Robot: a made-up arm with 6 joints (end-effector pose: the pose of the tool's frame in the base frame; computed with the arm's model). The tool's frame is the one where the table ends.
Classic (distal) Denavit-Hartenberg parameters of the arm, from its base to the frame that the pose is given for. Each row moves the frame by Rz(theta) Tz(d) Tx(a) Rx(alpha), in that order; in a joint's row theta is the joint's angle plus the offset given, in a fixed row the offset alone. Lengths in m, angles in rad.
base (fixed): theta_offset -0.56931  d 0  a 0.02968  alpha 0
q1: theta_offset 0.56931  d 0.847  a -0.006  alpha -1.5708
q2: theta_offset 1.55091  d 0  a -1.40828  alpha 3.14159
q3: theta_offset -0.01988  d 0  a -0.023  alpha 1.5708
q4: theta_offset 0  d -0.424  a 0.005  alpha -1.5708
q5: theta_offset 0  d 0.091  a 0.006  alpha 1.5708
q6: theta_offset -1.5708  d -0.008  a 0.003  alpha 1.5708
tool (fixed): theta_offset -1.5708  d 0.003  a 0  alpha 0
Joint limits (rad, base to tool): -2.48..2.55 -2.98..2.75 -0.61..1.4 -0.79..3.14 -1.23..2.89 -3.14..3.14
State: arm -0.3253 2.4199 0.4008 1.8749 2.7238 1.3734
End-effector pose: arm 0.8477 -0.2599 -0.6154 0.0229 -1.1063 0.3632
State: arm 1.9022 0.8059 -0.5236 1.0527 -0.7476 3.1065
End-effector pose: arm -0.3025 1.1245 1.4538 0.3186 0.9161 -0.1013
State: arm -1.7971 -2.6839 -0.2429 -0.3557 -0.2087 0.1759
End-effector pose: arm 0.1553 0.8998 -0.1376 -1.8135 -1.4598 -0.7321
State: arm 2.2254 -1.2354 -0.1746 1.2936 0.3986 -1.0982
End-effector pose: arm 0.7970 -0.9746 1.7152 1.1423 -1.0947 2.0911
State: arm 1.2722 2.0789 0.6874 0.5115 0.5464 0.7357
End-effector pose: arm 0.5044 1.2747 -0.2297 -1.3485 -0.0762 1.8288
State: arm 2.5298 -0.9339 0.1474 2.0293 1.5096 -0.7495
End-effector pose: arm 0.8561 -0.6514 2.0865 -0.4767 2.2540 -1.4592
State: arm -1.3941 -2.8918 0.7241 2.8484 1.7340 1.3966
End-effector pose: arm -0.0126 0.6784 -0.7604 -0.0426 -1.2691 0.4256
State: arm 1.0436 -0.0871 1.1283 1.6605 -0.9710 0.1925
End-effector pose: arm -0.0267 -0.1163 2.6849 -0.7071 -0.4519 -0.5348
